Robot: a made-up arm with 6 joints.
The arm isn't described. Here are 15 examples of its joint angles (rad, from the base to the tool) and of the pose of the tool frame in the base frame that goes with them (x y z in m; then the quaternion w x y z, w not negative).
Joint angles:
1: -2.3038 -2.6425 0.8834 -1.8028 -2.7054 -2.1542
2: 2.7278 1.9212 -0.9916 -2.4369 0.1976 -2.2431
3: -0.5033 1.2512 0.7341 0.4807 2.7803 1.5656
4: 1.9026 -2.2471 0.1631 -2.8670 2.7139 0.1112
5: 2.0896 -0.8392 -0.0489 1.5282 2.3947 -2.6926
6: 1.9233 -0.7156 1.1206 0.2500 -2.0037 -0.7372
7: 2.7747 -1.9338 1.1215 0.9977 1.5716 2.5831
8: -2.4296 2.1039 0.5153 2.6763 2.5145 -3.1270
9: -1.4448 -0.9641 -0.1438 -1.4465 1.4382 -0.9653
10: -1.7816 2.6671 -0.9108 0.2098 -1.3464 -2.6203
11: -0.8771 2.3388 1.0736 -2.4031 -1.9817 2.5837
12: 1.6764 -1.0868 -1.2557 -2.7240 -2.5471 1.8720
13: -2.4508 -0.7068 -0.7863 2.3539 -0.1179 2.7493
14: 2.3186 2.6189 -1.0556 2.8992 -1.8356 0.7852
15: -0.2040 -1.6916 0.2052 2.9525 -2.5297 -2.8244
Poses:
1: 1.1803 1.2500 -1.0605 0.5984 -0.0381 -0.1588 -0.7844
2: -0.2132 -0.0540 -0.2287 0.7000 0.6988 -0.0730 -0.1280
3: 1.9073 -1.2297 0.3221 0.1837 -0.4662 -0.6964 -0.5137
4: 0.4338 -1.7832 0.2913 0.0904 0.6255 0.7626 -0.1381
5: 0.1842 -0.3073 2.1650 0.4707 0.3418 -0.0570 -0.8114
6: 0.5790 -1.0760 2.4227 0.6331 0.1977 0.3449 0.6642
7: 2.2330 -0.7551 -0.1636 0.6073 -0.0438 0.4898 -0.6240
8: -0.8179 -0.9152 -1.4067 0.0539 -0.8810 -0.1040 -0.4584
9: -0.0509 0.2265 1.8114 0.0835 0.0718 -0.9880 0.1081
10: -0.0880 0.4179 -0.3997 0.5481 0.2816 -0.7489 0.2440
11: 0.8557 -0.8238 -1.6414 0.9408 0.1429 -0.3046 0.0409
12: -0.1480 -0.1425 0.7388 0.3079 -0.5751 0.2741 -0.7066
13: -0.0935 -0.2396 1.4282 0.2498 0.1644 -0.5301 -0.7934
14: 0.0712 -0.3300 -0.2787 0.8179 -0.0330 0.5743 0.0071
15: -1.6436 0.5180 1.2285 0.5876 -0.1022 0.7970 0.0956
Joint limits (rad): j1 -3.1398..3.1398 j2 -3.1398..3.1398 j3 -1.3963..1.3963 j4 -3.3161..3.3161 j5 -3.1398..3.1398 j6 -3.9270..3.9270
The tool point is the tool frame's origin. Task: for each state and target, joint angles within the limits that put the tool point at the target. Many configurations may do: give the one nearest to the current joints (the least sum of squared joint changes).
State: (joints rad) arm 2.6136 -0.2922 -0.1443 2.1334 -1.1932 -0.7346
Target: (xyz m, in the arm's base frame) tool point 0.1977 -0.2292 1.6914
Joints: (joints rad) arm 2.6315 -1.0519 -0.5429 2.1937 -1.1932 -0.7346
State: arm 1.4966 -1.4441 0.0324 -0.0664 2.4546 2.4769
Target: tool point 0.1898 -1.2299 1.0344
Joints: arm 1.5820 -1.8915 -0.3400 -0.1241 2.4546 2.4769
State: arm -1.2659 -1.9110 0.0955 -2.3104 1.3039 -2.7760
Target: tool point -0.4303 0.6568 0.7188
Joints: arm -0.8664 -2.1040 -0.7485 -2.1525 1.3039 -2.7760
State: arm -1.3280 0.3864 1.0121 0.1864 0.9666 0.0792
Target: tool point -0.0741 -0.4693 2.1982
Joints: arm -1.3453 -0.3689 0.1805 0.0517 0.9666 0.0792
